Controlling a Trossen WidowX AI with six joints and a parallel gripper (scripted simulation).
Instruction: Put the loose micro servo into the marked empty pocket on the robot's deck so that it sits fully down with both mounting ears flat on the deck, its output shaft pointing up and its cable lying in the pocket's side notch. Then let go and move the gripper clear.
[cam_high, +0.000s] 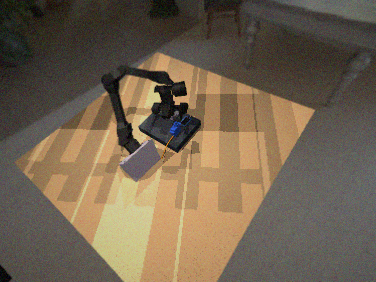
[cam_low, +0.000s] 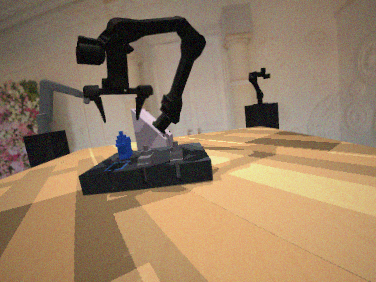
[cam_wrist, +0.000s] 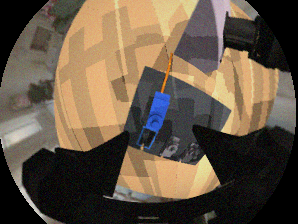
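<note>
My gripper tip is 130 mm above the dark deck, 80 mm to the right of it and 10 mm past it.
</note>
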